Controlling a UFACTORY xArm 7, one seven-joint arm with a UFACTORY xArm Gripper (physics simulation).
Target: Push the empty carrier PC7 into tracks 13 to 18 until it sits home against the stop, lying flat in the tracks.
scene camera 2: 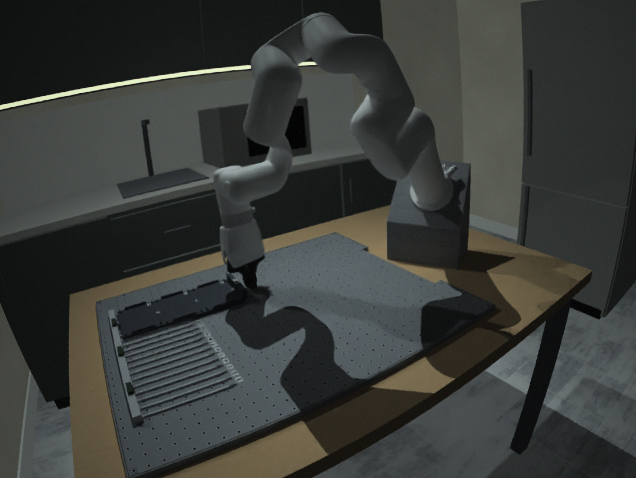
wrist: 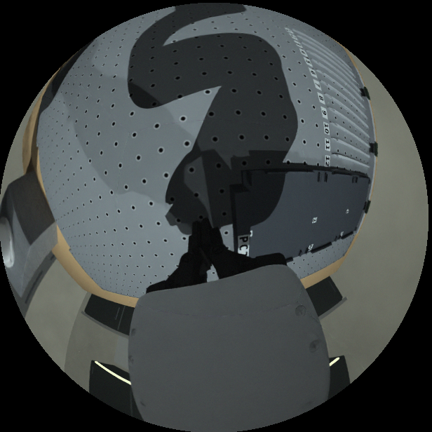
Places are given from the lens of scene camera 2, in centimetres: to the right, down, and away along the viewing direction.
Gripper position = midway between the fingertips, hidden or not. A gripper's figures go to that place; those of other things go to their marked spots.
gripper [scene camera 2: 251,287]: -17, 12, 102
carrier PC7 [scene camera 2: 214,296]: -25, 14, 97
